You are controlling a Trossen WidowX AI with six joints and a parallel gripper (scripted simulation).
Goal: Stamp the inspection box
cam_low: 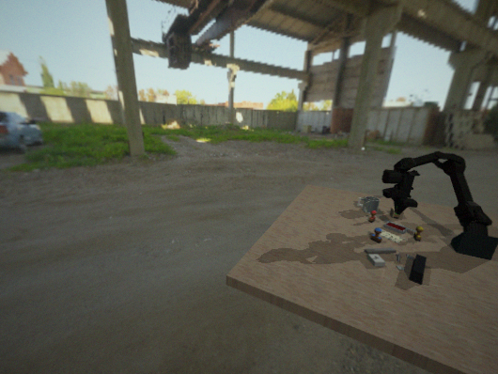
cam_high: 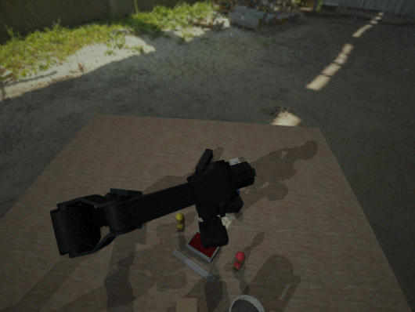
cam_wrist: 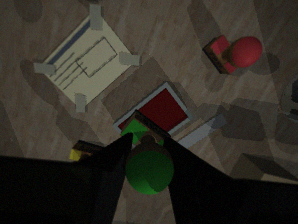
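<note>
My gripper tip is 3 cm short of the cream card, 9 cm to the right of it and 10 cm above it. The rest, counted from my gripper tip: grey ruler 4 cm behind, 7 cm to the right, 9 cm below; green stamp right at my gripper tip; ink pad 1 cm behind, 1 cm to the right, 9 cm below.
</note>
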